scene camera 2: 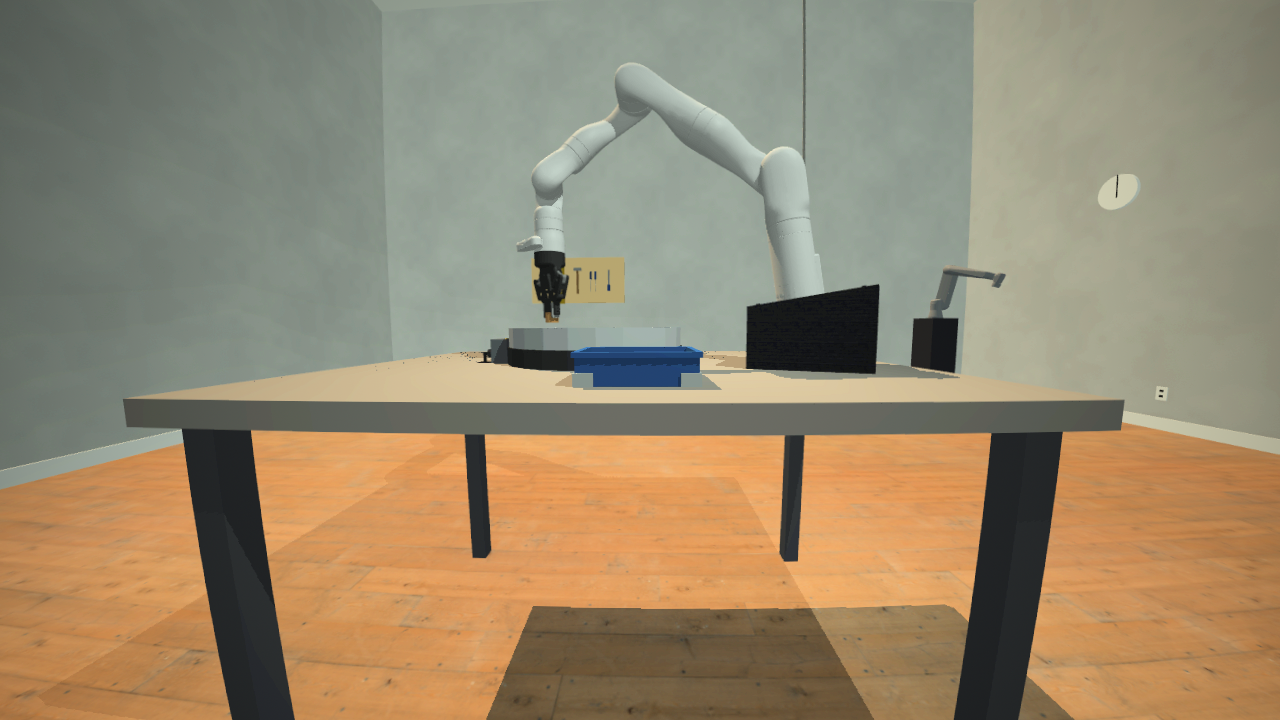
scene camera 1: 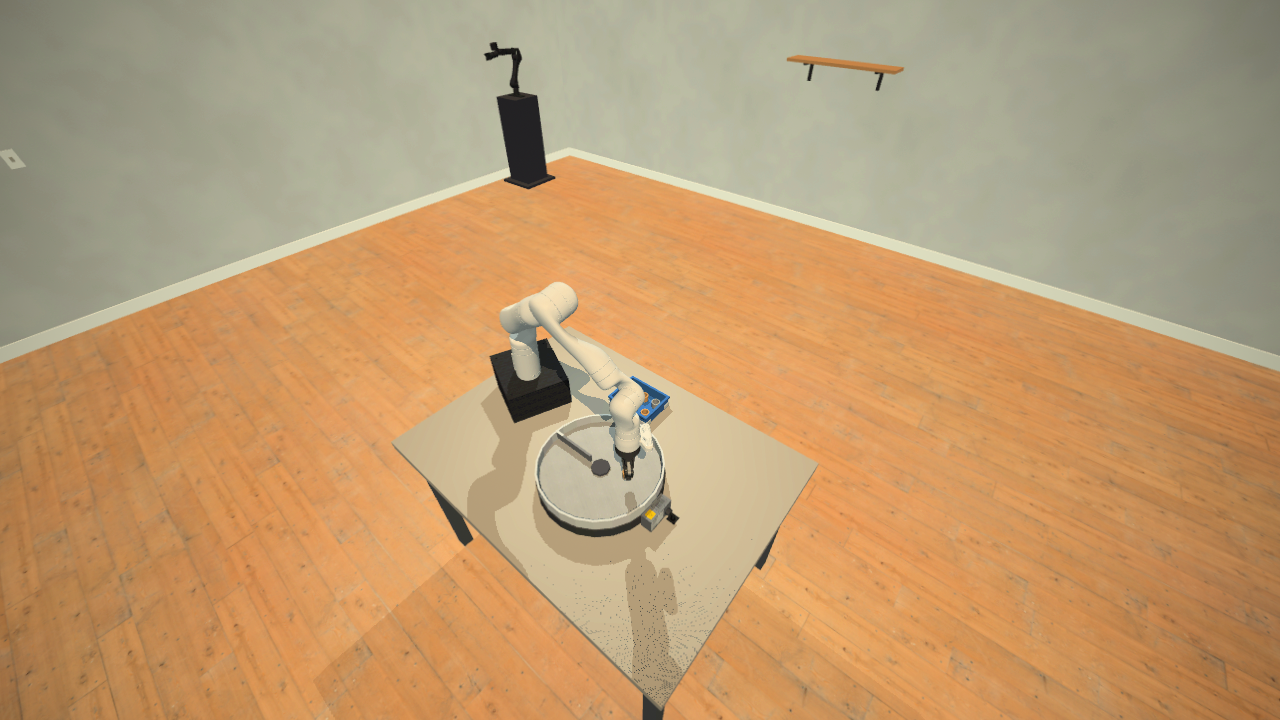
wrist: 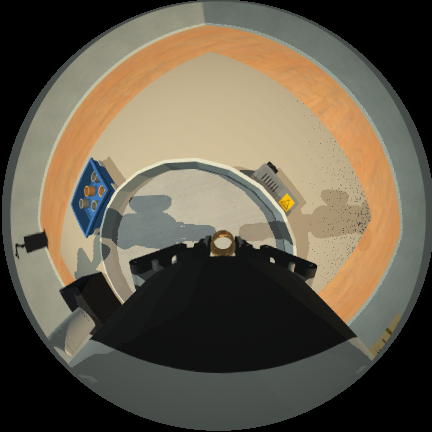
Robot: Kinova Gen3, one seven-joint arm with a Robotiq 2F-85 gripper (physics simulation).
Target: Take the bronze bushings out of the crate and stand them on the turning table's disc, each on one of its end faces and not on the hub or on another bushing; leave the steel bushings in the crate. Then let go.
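Places are measured from the arm's base along level axes (x ahead, y left, z up), in millimetres.
Pixels of known places: gripper, fingertip midpoint: (scene camera 2: 551, 318) (scene camera 1: 627, 474) (wrist: 222, 242); arm's base at its link origin: (scene camera 2: 798, 301) (scene camera 1: 528, 371) (wrist: 85, 316).
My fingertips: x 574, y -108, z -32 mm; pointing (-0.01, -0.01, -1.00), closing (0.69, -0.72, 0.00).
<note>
For each thing: its top centre in the pictures, then the offset to it from my fingertips. "*": a spot on its surface instead.
- bronze bushing at its top centre: (wrist: 222, 246) (scene camera 2: 551, 312) 0 mm ahead, 0 mm left, 14 mm up
- pale disc at its top centre: (wrist: 184, 273) (scene camera 1: 600, 466) 111 mm back, 8 mm right, 48 mm down
- dark hub at its top centre: (scene camera 1: 600, 466) 111 mm back, 8 mm right, 48 mm down
- blue crate at its top centre: (scene camera 2: 637, 349) (wrist: 84, 197) (scene camera 1: 638, 396) 217 mm back, 332 mm left, 59 mm down
- grey bar at a spot on its surface: (scene camera 1: 573, 445) * 232 mm back, 9 mm right, 30 mm down
- grey control box at a spot on its surface: (wrist: 267, 180) (scene camera 1: 660, 502) * 122 mm ahead, 9 mm left, 51 mm down
My gripper (scene camera 1: 627, 475) (scene camera 2: 551, 317) (wrist: 222, 242) points down and is shut on a bronze bushing (wrist: 223, 253), whose open end shows in the wrist view. It holds the bushing above the pale disc (scene camera 1: 563, 488) (wrist: 175, 190) of the turning table, right of the dark hub (scene camera 1: 600, 467) in scene camera 1. In scene camera 2 the bushing's lower end shows just above the raised rim, which hides the disc. The blue crate (scene camera 2: 636, 369) (wrist: 77, 212) holds two bronze bushings (wrist: 89, 191) (wrist: 101, 190) and three grey steel bushings, one at its near corner.
A raised wall (scene camera 1: 538, 488) (wrist: 197, 161) rings the disc. A grey bar (scene camera 1: 573, 445) runs from near the hub toward this wall. A grey control box (scene camera 1: 663, 510) (wrist: 267, 180) with a yellow label stands beside the turning table. The arm's black base (scene camera 1: 537, 398) (scene camera 2: 810, 335) stands on the table.
</note>
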